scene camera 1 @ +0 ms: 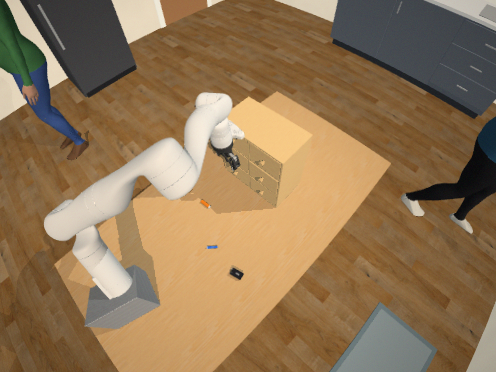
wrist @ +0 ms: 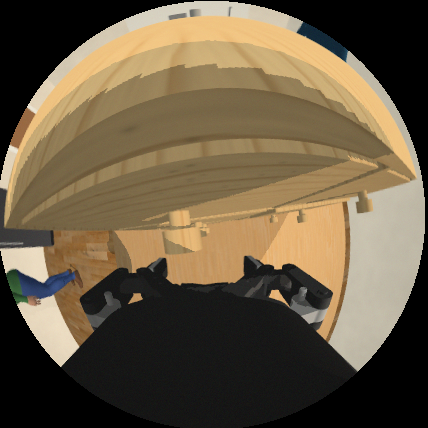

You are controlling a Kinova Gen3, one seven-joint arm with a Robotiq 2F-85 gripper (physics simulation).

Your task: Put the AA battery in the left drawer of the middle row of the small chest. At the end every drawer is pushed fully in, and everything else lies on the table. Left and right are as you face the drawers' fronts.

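Places are measured from the arm's base along level axes (x right, y up, z back), in millimetres.
Pixels of known places: gripper, fingertip midpoint: (scene camera 1: 227, 161) (wrist: 204, 265); arm's base at its link origin: (scene camera 1: 120, 286).
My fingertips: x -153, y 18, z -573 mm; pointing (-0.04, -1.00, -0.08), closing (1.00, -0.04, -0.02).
Note:
For each thing: its middle in the pictures, then the offset to it from my fingertips. "*": a spot on its surface instead. Level surfaces: height alone.
- small chest at the middle of its body: (wrist: 243, 153) (scene camera 1: 263, 154) dx +53, dy -20, dz -143 mm
- upper left knob at a spot on its surface: (wrist: 182, 240) * dx -5, dy +92, dz -37 mm
- orange piece at the middle of its body: (scene camera 1: 205, 204) dx +8, dy -175, dz +142 mm
- blue piece at the middle of its body: (scene camera 1: 212, 247) dx +181, dy -177, dz +236 mm
- small black object at the middle of its body: (scene camera 1: 236, 273) dx +327, dy -173, dz +227 mm
- table at its surface level: dy -182 mm
The small chest (scene camera 1: 271, 129) (wrist: 215, 112) stands at the table's back, with two columns of three drawers. The right-column drawers look pushed in; the left column is partly hidden by my gripper. My gripper (scene camera 1: 235, 165) (wrist: 204, 265) is open and empty, in front of the left column. In the wrist view the upper left knob (wrist: 182, 240) is large, ahead and slightly left of the fingers; smaller lower knobs (wrist: 202, 229) show behind it. An orange piece (scene camera 1: 205, 203) and a blue piece (scene camera 1: 212, 247) lie on the table; I cannot tell for certain which is the AA battery.
A small black object (scene camera 1: 236, 273) lies on the table (scene camera 1: 295, 240) nearer its front right edge. The arm's grey base block (scene camera 1: 122, 305) stands at the table's left end. Two people stand beyond the table. The chest's shadow falls in front of it.

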